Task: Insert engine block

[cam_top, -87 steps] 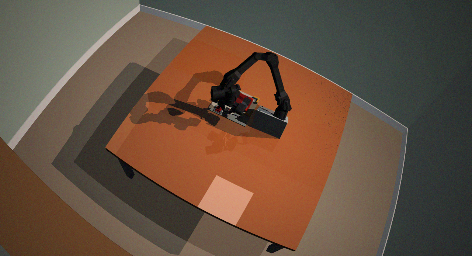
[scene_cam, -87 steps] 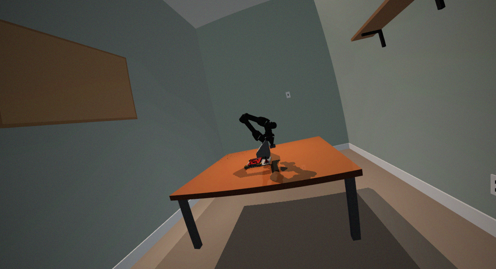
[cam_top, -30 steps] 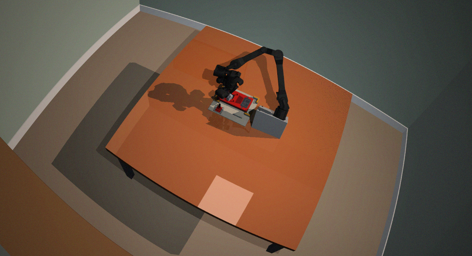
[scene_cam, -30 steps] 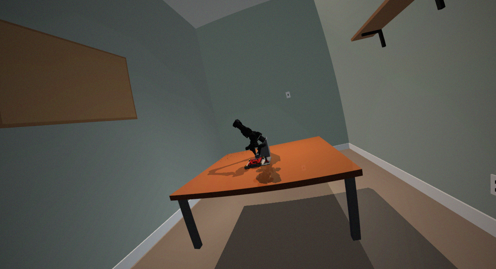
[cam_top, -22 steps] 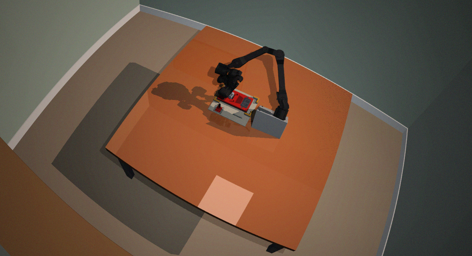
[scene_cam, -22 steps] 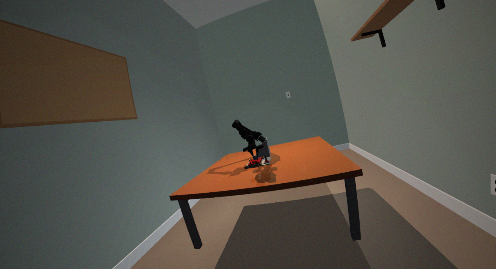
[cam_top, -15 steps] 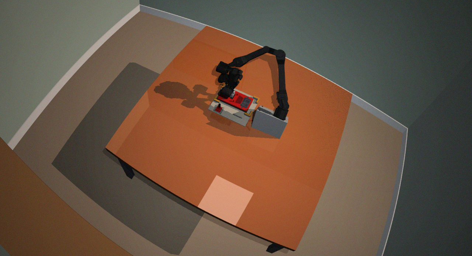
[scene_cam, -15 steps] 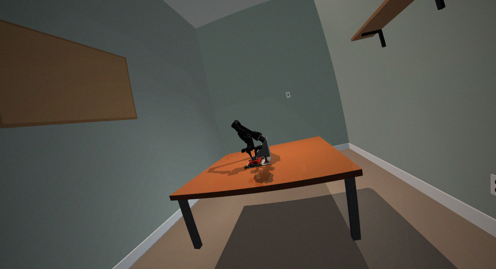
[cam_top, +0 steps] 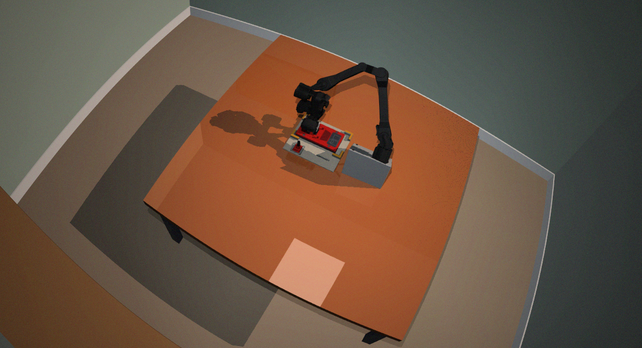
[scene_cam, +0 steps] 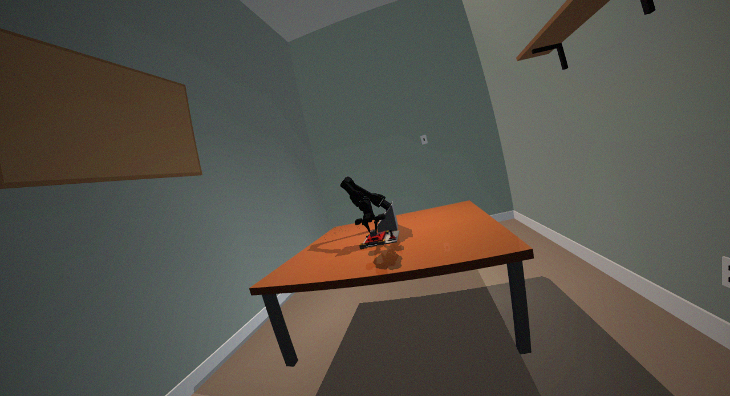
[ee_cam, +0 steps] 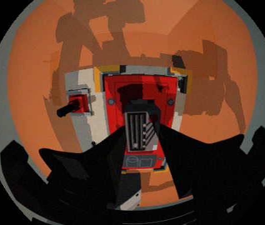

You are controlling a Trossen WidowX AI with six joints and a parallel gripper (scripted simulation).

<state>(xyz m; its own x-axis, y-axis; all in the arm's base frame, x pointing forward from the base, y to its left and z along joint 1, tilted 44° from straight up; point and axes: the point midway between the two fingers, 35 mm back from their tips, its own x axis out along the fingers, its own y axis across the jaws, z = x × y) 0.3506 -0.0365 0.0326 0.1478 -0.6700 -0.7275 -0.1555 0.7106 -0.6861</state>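
Right now my gripper tip is 1 cm above the grey engine block. From my gripper tip the other things lie so: grey base plate: 5 cm below, 4 cm behind, 1 cm to the left.
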